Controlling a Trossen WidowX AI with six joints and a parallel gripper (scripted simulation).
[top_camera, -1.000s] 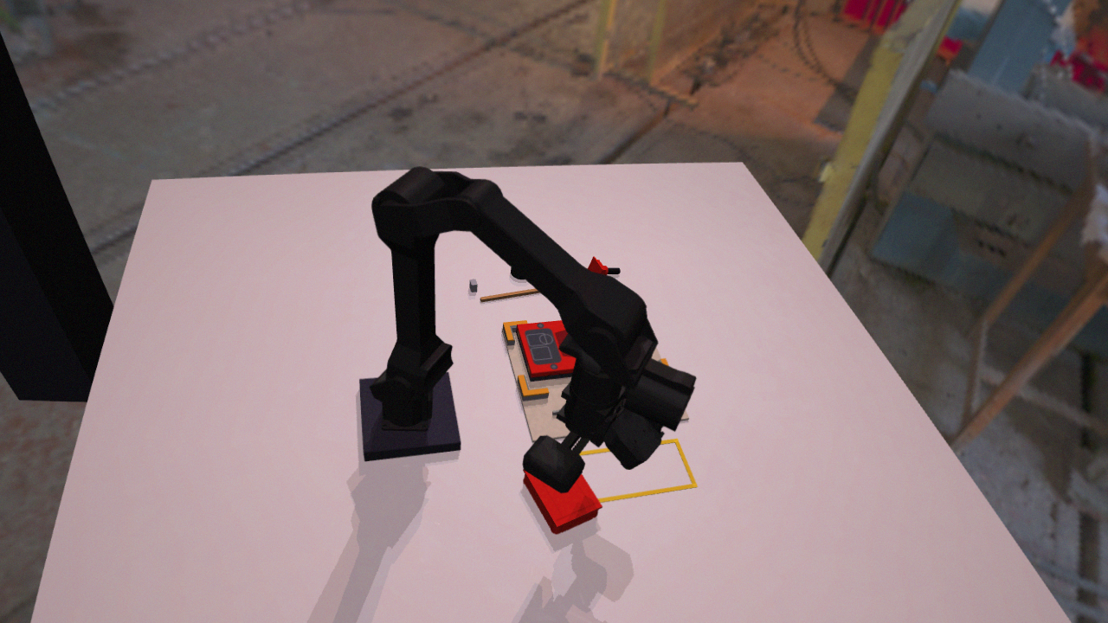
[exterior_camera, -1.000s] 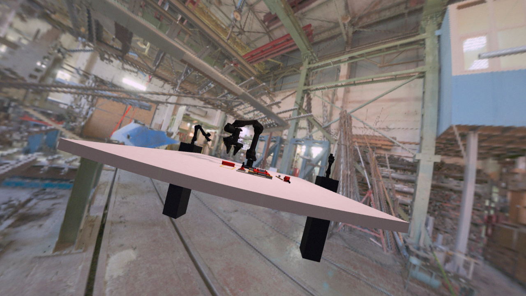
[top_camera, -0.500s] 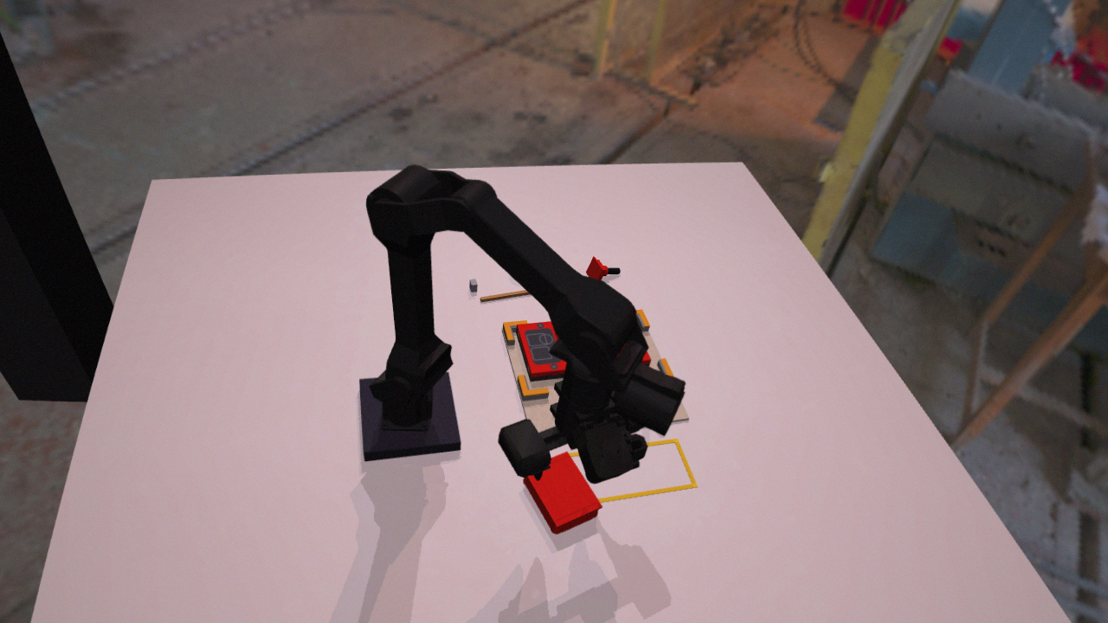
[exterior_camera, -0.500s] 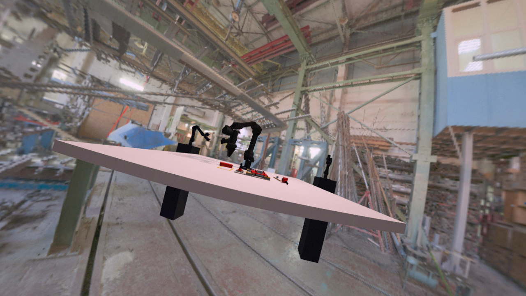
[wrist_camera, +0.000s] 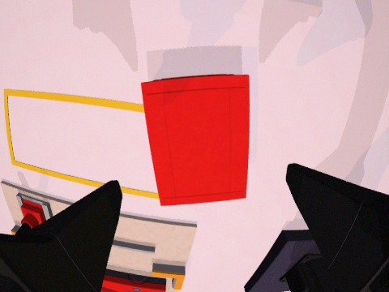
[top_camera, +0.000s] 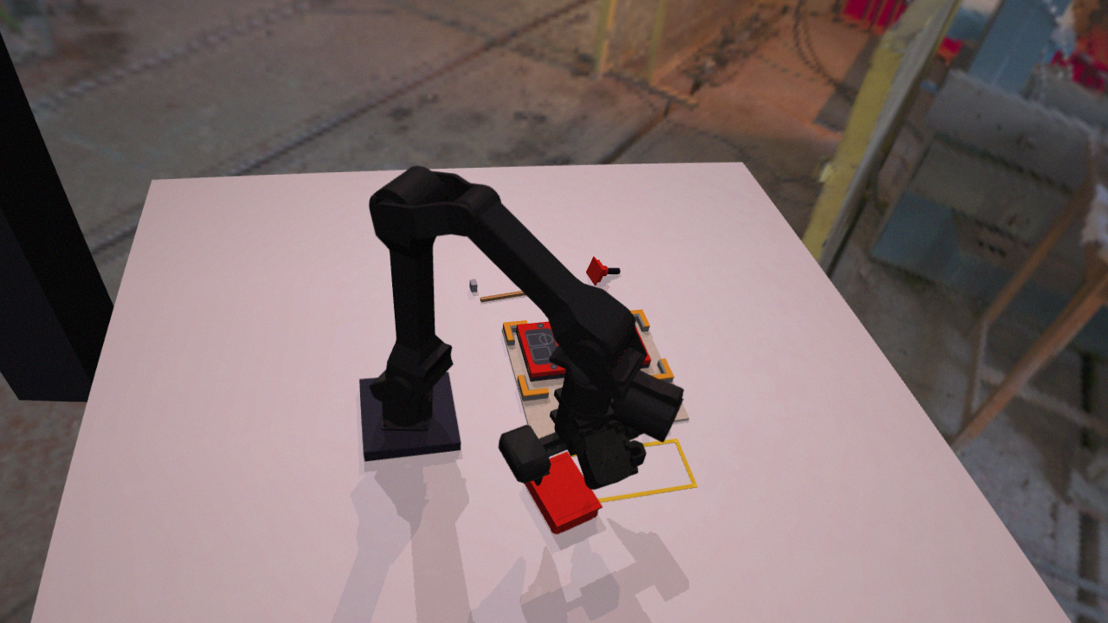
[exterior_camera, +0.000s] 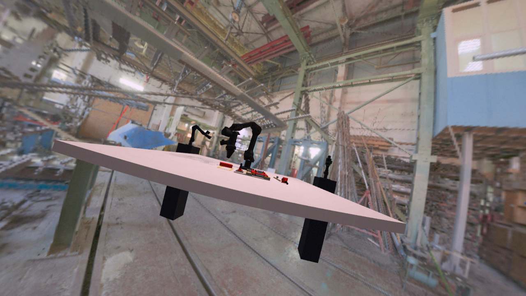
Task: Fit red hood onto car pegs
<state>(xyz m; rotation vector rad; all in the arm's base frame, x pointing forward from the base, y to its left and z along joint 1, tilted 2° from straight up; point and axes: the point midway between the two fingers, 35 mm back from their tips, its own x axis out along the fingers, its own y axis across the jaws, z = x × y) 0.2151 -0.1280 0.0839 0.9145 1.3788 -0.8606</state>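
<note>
Now: gripper tip 5 cm above the red hood. From my gripper tip the other things lie so: tiny grey cube 12 cm behind, 41 cm to the left, 6 cm below; then thin orange rod 2 cm behind, 41 cm to the left, 6 cm below.
</note>
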